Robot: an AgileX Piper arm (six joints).
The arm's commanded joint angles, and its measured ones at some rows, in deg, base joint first. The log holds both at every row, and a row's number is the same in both.
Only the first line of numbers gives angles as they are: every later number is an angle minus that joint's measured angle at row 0.
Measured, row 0: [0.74 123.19 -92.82 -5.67 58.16 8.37]
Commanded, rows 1 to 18: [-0.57 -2.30 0.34 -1.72 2.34 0.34]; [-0.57 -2.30 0.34 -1.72 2.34 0.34]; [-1.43 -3.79 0.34 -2.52 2.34 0.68]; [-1.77 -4.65 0.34 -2.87 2.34 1.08]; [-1.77 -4.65 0.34 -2.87 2.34 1.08]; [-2.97 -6.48 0.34 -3.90 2.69 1.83]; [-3.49 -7.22 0.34 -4.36 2.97 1.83]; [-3.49 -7.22 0.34 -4.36 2.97 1.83]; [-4.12 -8.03 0.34 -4.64 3.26 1.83]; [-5.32 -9.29 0.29 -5.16 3.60 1.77]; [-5.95 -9.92 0.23 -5.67 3.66 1.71]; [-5.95 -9.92 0.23 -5.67 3.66 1.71]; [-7.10 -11.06 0.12 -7.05 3.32 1.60]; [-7.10 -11.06 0.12 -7.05 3.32 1.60]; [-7.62 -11.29 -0.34 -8.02 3.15 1.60]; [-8.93 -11.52 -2.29 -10.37 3.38 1.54]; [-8.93 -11.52 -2.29 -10.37 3.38 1.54]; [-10.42 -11.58 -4.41 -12.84 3.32 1.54]
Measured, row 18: [-8.53 -10.89 -1.89 -8.94 3.26 1.54]
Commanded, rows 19 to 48: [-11.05 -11.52 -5.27 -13.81 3.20 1.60]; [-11.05 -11.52 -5.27 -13.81 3.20 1.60]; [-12.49 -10.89 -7.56 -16.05 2.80 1.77]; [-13.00 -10.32 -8.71 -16.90 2.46 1.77]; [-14.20 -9.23 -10.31 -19.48 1.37 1.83]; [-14.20 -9.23 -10.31 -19.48 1.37 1.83]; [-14.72 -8.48 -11.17 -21.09 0.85 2.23]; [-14.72 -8.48 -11.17 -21.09 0.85 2.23]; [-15.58 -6.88 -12.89 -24.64 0.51 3.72]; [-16.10 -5.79 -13.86 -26.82 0.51 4.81]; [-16.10 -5.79 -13.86 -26.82 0.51 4.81]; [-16.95 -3.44 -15.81 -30.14 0.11 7.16]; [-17.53 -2.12 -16.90 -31.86 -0.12 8.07]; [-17.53 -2.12 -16.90 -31.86 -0.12 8.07]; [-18.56 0.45 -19.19 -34.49 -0.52 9.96]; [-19.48 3.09 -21.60 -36.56 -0.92 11.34]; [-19.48 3.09 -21.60 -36.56 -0.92 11.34]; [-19.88 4.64 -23.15 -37.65 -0.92 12.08]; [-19.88 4.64 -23.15 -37.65 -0.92 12.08]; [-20.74 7.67 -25.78 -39.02 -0.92 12.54]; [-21.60 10.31 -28.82 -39.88 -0.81 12.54]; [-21.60 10.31 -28.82 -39.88 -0.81 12.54]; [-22.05 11.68 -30.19 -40.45 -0.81 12.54]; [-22.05 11.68 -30.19 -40.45 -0.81 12.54]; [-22.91 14.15 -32.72 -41.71 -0.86 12.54]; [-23.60 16.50 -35.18 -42.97 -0.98 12.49]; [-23.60 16.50 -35.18 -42.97 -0.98 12.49]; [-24.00 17.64 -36.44 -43.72 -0.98 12.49]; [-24.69 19.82 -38.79 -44.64 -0.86 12.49]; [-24.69 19.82 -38.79 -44.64 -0.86 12.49]
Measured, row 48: [-23.54 17.30 -35.87 -42.00 -0.52 12.20]
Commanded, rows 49 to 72: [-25.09 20.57 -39.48 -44.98 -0.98 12.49]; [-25.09 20.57 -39.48 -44.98 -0.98 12.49]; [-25.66 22.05 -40.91 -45.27 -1.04 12.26]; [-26.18 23.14 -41.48 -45.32 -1.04 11.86]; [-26.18 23.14 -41.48 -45.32 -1.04 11.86]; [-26.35 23.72 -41.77 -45.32 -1.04 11.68]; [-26.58 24.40 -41.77 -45.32 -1.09 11.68]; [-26.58 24.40 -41.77 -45.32 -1.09 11.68]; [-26.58 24.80 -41.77 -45.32 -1.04 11.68]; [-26.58 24.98 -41.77 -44.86 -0.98 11.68]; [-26.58 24.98 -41.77 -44.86 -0.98 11.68]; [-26.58 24.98 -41.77 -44.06 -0.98 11.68]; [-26.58 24.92 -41.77 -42.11 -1.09 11.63]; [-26.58 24.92 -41.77 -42.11 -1.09 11.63]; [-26.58 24.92 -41.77 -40.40 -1.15 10.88]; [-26.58 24.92 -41.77 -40.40 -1.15 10.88]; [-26.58 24.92 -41.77 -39.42 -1.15 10.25]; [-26.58 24.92 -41.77 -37.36 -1.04 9.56]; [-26.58 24.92 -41.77 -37.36 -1.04 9.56]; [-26.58 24.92 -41.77 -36.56 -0.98 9.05]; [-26.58 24.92 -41.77 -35.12 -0.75 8.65]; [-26.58 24.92 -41.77 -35.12 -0.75 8.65]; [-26.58 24.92 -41.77 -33.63 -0.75 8.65]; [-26.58 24.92 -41.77 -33.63 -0.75 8.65]
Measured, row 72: [-26.35 25.15 -41.42 -35.30 -1.04 9.22]
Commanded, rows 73 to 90: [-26.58 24.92 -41.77 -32.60 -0.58 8.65]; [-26.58 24.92 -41.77 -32.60 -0.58 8.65]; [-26.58 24.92 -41.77 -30.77 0.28 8.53]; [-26.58 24.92 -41.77 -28.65 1.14 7.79]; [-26.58 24.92 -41.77 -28.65 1.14 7.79]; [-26.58 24.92 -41.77 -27.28 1.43 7.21]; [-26.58 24.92 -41.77 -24.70 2.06 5.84]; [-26.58 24.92 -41.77 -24.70 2.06 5.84]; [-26.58 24.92 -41.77 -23.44 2.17 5.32]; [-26.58 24.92 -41.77 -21.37 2.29 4.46]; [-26.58 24.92 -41.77 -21.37 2.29 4.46]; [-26.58 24.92 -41.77 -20.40 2.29 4.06]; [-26.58 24.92 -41.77 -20.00 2.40 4.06]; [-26.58 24.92 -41.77 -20.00 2.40 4.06]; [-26.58 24.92 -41.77 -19.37 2.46 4.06]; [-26.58 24.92 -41.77 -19.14 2.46 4.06]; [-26.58 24.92 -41.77 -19.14 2.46 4.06]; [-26.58 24.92 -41.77 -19.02 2.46 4.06]
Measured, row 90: [-26.35 25.15 -41.42 -19.37 2.06 4.46]
